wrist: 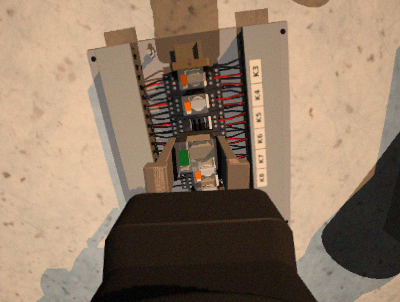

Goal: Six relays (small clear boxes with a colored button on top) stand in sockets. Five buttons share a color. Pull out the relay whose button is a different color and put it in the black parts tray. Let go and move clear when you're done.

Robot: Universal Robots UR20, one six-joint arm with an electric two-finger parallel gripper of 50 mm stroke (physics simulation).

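Frame: origin at the arm's base, x ahead, y left, z up, level; millimetres.
Seen in the pictures: gripper, fingertip midpoint: (pixel 196 149).
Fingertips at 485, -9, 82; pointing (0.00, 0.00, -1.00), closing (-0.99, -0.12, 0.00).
Pixels of each thing's middle, then the offset from my fingertips to it, as dx, dy, dz. "spot": a spot on its surface instead.
- relay with the green button, body centre: (pixel 196 148) +1, -4, +11
- empty socket at the middle of its body: (pixel 199 132) -5, +9, -117
- top at a spot on its surface: (pixel 193 79) spot: +8, -57, -69
- orange-button relay at the middle of its body: (pixel 203 167) -13, +49, -89
- label strip at a spot on its surface: (pixel 256 95) spot: -69, -47, -93
- tan end block at the middle of its body: (pixel 190 65) +14, -76, -111
The relay with the green button (pixel 184 158) is between the fingers, raised above the row of sockets, its clear housing facing the camera. My gripper (pixel 196 149) is shut on it, one finger on each side. An empty socket (pixel 201 123) with dark slots shows just above it in the view, near the K5 label. Two relays with orange buttons, one at the top (pixel 193 79) and one below it (pixel 196 104), stand in sockets. Another orange-button relay (pixel 206 175) shows partly below the held one. The remaining relays are hidden. The black parts tray cannot be made out.
Grey wiring ducts (pixel 267 115) flank the sockets, with red and black wires between. A label strip (pixel 256 95) reads K3 to K8. A tan end block (pixel 189 62) stands above the top relay. A large dark rounded object (pixel 365 235) is at the lower right.
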